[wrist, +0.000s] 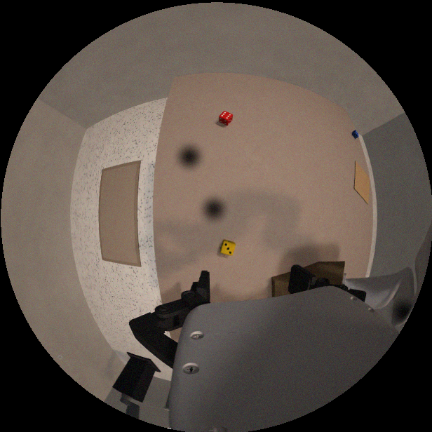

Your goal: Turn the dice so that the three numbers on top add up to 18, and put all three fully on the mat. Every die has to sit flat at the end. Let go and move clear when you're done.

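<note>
In the wrist view, a yellow die [228, 248] sits on the brown table top [260, 150], with three dark pips facing up. It lies a little ahead of the fingers, nearer the left one. A red die [226, 118] sits farther up, with six white pips on top. A small blue die [355, 134] is near the right table edge, its pips too small to read. A flat tan square [362, 182], which looks like the mat, lies below the blue die, with no die on it. My gripper [251, 282] is open and empty.
A brown wooden block or box [329, 269] stands beside and partly behind the right finger. A brown framed rectangle [120, 214] lies on the speckled floor [86, 200], left of the table. Shadows of the arm fall across the table's middle.
</note>
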